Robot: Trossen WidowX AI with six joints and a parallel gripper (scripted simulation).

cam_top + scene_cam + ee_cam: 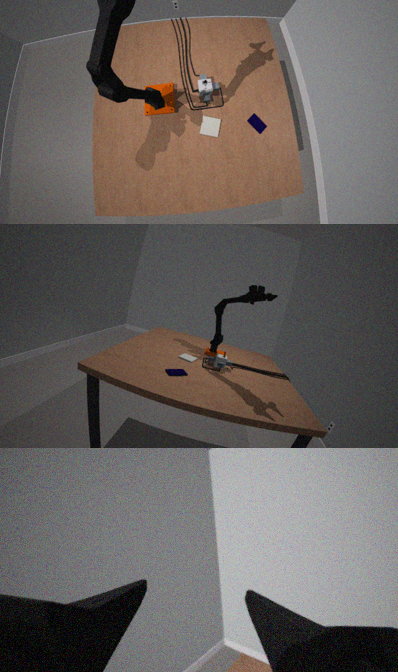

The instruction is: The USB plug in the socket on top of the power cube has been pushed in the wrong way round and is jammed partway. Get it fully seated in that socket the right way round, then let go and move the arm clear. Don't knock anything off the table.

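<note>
Now: the dark USB plug 500 mm below my gripper tip, 260 mm to the right of it and 30 mm ahead of it. From my gripper tip the other things lie so: flat white block: 590 mm below, 500 mm to the right, 10 mm behind; then dark blue block: 590 mm below, 570 mm to the right, 270 mm ahead.
</note>
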